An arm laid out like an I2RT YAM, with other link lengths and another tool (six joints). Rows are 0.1 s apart.
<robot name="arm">
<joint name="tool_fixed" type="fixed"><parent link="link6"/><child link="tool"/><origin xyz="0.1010 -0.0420 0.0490" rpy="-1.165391 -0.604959 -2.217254"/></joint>
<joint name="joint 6" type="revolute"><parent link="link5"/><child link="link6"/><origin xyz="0.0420 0.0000 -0.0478"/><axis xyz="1 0 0"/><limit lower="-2.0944" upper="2.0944"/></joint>
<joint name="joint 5" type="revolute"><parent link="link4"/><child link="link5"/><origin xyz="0.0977 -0.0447 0.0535"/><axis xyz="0 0 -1"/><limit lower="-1.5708" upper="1.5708"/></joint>
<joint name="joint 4" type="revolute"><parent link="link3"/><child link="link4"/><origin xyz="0.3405 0.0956 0.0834"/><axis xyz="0 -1 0"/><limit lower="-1.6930" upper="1.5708"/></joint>
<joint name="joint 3" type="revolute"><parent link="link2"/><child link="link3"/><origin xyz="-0.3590 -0.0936 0.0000"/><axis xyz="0 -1 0"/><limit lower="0.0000" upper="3.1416"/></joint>
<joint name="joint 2" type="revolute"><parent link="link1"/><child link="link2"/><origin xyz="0.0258 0.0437 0.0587"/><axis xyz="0 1 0"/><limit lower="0.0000" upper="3.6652"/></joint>
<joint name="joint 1" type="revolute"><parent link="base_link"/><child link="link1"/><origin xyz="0.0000 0.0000 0.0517"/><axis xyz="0 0 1"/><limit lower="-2.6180" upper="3.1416"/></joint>
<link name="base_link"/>
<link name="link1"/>
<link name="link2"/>
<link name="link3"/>
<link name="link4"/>
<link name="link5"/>
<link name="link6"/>
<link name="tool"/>
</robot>
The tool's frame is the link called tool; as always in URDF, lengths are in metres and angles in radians.
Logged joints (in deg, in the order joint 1, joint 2, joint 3, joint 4, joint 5, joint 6), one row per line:
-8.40, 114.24, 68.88, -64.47, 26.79, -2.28
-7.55, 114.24, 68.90, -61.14, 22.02, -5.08
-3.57, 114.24, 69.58, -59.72, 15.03, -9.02
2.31, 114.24, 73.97, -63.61, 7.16, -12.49
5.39, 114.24, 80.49, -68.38, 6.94, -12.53
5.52, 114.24, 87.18, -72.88, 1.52, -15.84
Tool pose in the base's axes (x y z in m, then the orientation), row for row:
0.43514, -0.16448, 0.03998, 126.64, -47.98, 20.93
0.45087, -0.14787, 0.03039, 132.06, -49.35, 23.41
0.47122, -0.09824, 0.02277, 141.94, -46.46, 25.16
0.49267, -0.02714, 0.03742, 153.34, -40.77, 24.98
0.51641, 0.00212, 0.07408, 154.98, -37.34, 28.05
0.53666, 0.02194, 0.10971, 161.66, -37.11, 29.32
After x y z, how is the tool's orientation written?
As a rotation vector, in degrees.
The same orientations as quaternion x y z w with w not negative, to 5 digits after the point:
0.85995, -0.32581, 0.14213, 0.36624
0.87609, -0.32739, 0.15530, 0.31805
0.90825, -0.29729, 0.16099, 0.24654
0.94105, -0.25021, 0.15330, 0.16830
0.94551, -0.22780, 0.17113, 0.15761
0.95489, -0.21920, 0.17319, 0.10074

